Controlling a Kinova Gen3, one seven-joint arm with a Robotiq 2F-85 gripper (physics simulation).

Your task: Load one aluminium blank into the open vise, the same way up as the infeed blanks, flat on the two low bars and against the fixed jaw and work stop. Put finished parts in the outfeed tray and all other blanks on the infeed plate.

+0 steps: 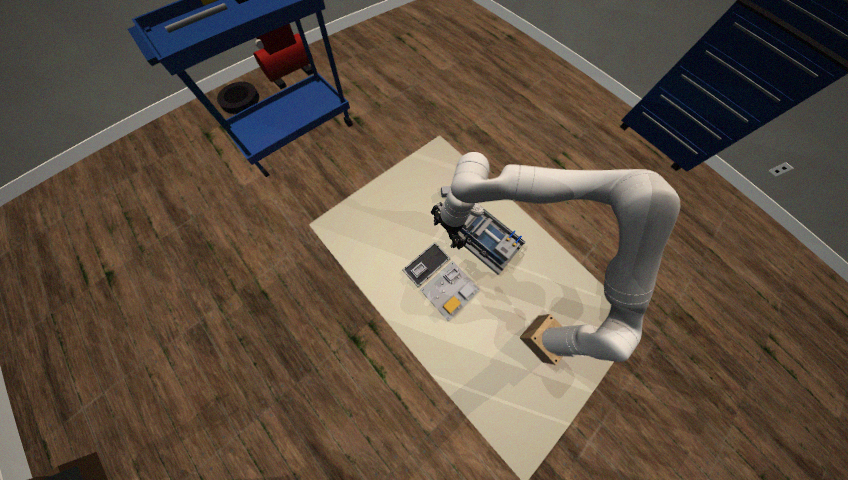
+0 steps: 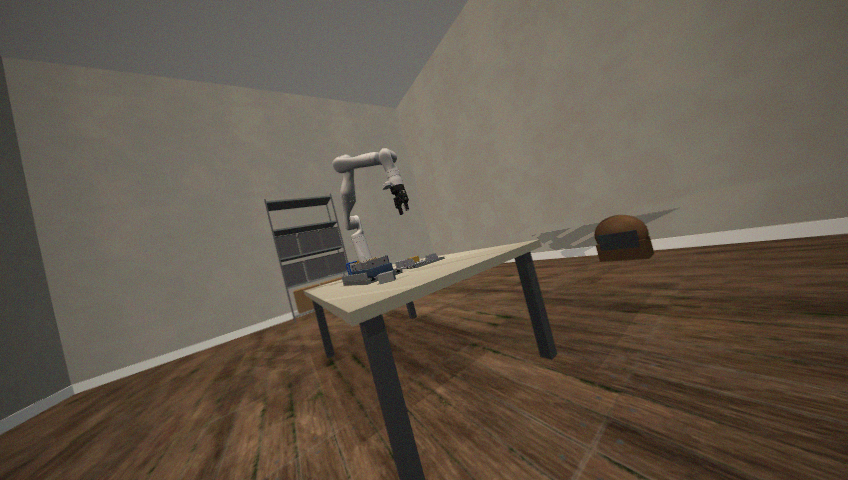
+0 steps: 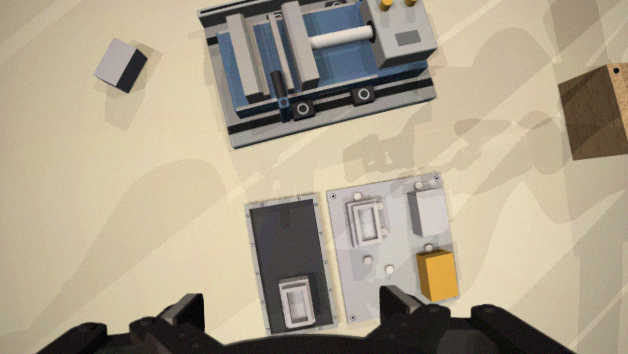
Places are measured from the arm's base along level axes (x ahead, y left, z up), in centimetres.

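Pixels of known places: gripper, fingertip midpoint: (image 1: 444, 234) (image 2: 404, 212) (image 3: 292, 310); arm's base, origin of the base link: (image 1: 553, 340) (image 2: 365, 260).
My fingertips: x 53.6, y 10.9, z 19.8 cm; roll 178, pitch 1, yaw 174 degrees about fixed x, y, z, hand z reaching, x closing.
Observation:
For each thing: its top centre in the pictures, then the offset to it from my fingertips.
- vise, middle of its top: (image 3: 326, 28) (image 1: 490, 230) (image 2: 366, 260) dx -6.9, dy -24.1, dz -19.6 cm
- work stop, middle of its top: (image 3: 278, 84) dx -0.7, dy -18.0, dz -19.9 cm
- loose grey blank, middle of its top: (image 3: 114, 61) (image 2: 385, 272) (image 1: 448, 189) dx +21.5, dy -26.6, dz -26.0 cm
- infeed plate, middle of its top: (image 3: 396, 247) (image 1: 450, 289) dx -14.2, dy +4.0, dz -28.7 cm
- silver blank, middle of its top: (image 3: 433, 212) (image 1: 467, 289) dx -18.8, dy -0.6, dz -25.2 cm
- orange block, middle of its top: (image 3: 442, 277) (image 1: 452, 304) dx -19.0, dy +8.3, dz -25.2 cm
- white pin, middle of its top: (image 3: 389, 269) dx -12.6, dy +6.8, dz -27.9 cm
The vise (image 1: 493, 237) (image 2: 371, 270) (image 3: 345, 65) is open, with no blank between its fixed jaw (image 3: 242, 57) and moving jaw (image 3: 300, 45). The work stop (image 3: 278, 86) has a black rod. A loose grey blank (image 1: 445, 191) (image 2: 386, 277) (image 3: 115, 62) with one dark side lies on the table. The infeed plate (image 3: 345, 280) carries a pocketed part (image 1: 452, 274) (image 3: 367, 223), a silver blank (image 1: 468, 290) (image 3: 432, 212) and an orange block (image 1: 451, 305) (image 3: 440, 276). Another pocketed part (image 1: 419, 270) (image 3: 298, 304) sits in the outfeed tray (image 3: 285, 235). My gripper (image 1: 446, 228) (image 2: 404, 211) (image 3: 292, 310) is open, empty and high above the table.
The arm's wooden base block (image 1: 544, 337) (image 3: 595, 115) stands on the table (image 1: 487, 386) (image 2: 458, 279). Small pins, such as one white pin (image 3: 389, 269), rise from the infeed plate. Blue hoses (image 1: 515, 236) stand at the vise's end. A blue cart (image 1: 285, 121) stands on the floor.

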